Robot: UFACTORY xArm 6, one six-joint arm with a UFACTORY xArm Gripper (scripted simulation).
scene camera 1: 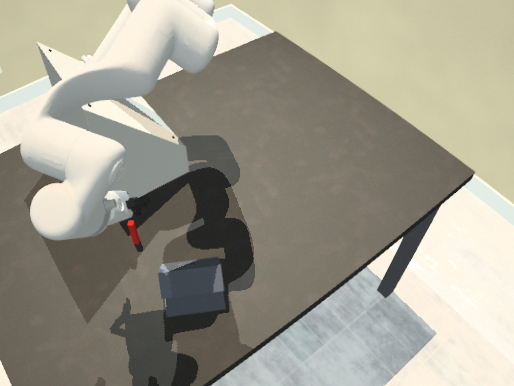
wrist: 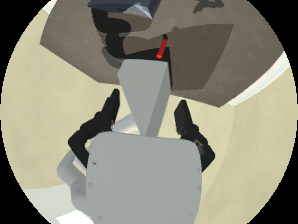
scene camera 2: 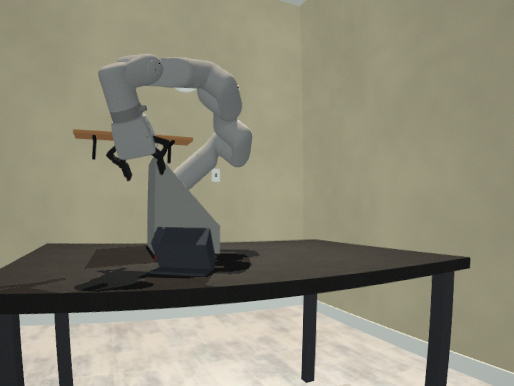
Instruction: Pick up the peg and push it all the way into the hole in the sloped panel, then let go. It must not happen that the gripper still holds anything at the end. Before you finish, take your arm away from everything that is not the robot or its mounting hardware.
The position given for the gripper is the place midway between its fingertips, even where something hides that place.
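The gripper [scene camera 2: 146, 175] is visible. It is the same gripper [scene camera 1: 115, 213] that also appears as the gripper [wrist: 149, 100].
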